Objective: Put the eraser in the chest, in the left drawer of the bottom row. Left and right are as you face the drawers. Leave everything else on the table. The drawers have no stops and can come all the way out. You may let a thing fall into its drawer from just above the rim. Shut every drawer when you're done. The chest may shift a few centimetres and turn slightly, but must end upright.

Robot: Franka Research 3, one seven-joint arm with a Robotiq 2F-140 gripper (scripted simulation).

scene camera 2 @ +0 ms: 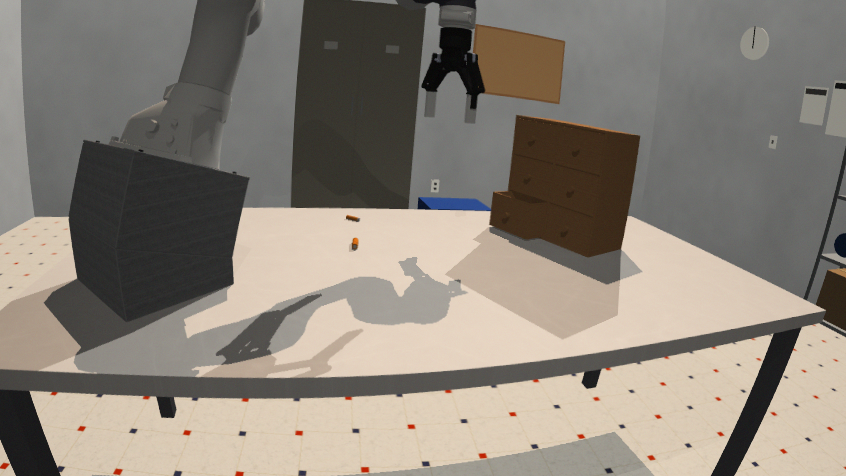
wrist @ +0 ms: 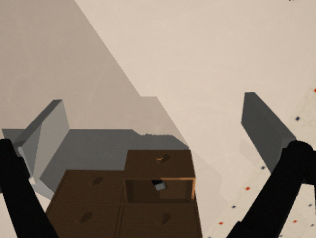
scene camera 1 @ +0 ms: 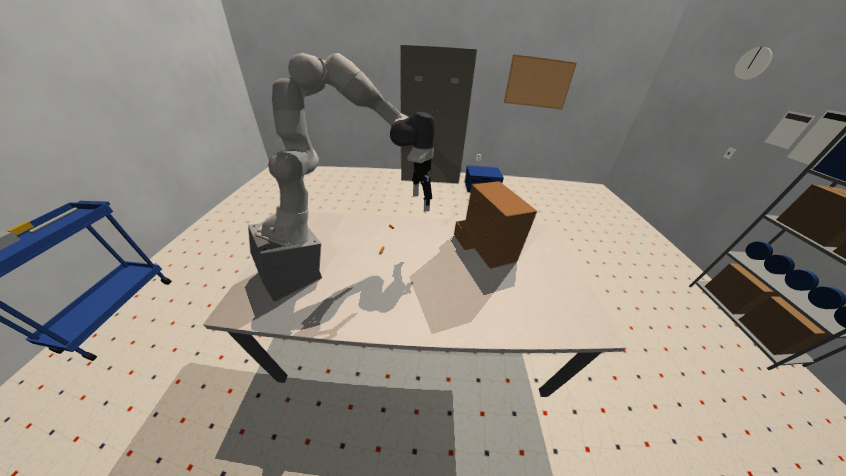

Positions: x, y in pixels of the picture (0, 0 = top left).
Scene:
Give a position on a drawer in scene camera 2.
At 542, 135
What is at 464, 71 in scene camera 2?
My gripper.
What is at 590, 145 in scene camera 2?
A drawer.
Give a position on a drawer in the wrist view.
At 175, 167

